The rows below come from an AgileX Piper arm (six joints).
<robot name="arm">
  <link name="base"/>
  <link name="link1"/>
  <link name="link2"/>
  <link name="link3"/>
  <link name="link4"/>
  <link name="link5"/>
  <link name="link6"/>
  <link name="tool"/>
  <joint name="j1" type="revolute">
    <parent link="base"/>
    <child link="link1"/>
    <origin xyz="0 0 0.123"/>
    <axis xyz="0 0 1"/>
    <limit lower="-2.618" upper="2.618"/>
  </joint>
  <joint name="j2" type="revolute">
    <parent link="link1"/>
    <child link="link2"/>
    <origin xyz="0 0 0"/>
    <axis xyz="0 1 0"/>
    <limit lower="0" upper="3.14"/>
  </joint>
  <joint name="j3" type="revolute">
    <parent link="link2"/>
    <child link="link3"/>
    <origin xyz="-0.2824 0 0.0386"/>
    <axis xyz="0 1 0"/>
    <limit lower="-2.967" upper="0"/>
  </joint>
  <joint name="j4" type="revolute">
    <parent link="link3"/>
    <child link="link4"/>
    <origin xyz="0.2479 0 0.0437"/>
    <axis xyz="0.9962 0 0.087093"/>
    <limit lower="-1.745" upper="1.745"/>
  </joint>
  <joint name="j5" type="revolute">
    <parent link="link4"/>
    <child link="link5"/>
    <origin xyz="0 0 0"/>
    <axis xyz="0 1 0"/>
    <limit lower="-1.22" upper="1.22"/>
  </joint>
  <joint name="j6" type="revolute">
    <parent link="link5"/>
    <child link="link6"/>
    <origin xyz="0.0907 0 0.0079"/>
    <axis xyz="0.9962 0 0.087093"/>
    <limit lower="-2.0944" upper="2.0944"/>
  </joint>
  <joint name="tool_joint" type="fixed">
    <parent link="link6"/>
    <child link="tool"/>
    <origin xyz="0 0 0" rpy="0 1.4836 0"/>
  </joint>
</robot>
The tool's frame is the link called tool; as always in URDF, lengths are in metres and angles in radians.
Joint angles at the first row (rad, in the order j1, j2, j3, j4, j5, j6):
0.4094, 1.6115, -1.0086, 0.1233, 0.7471, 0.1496
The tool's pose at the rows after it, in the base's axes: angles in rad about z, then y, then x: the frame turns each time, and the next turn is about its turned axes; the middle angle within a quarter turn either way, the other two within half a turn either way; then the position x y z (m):
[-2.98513, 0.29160, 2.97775, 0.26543, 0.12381, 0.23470]
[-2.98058, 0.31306, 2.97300, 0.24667, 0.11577, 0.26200]
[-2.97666, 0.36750, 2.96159, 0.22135, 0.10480, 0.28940]
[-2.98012, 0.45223, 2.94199, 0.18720, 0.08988, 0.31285]
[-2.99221, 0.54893, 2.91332, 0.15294, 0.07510, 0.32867]
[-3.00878, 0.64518, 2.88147, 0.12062, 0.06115, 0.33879]
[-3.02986, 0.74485, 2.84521, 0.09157, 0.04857, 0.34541]
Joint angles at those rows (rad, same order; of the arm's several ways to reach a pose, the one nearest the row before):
0.4094, 1.5316, -1.0086, 0.1196, 0.8164, 0.1609
0.4094, 1.4263, -1.0086, 0.1126, 0.8998, 0.1668
0.4094, 1.2941, -0.9913, 0.1078, 0.9597, 0.1667
0.4094, 1.1269, -0.9465, 0.1040, 0.9957, 0.1667
0.4094, 0.9614, -0.8971, 0.1040, 1.0120, 0.1667
0.4094, 0.8056, -0.8542, 0.1040, 1.0251, 0.1668
0.4093, 0.6631, -0.8212, 0.1041, 1.0315, 0.1645

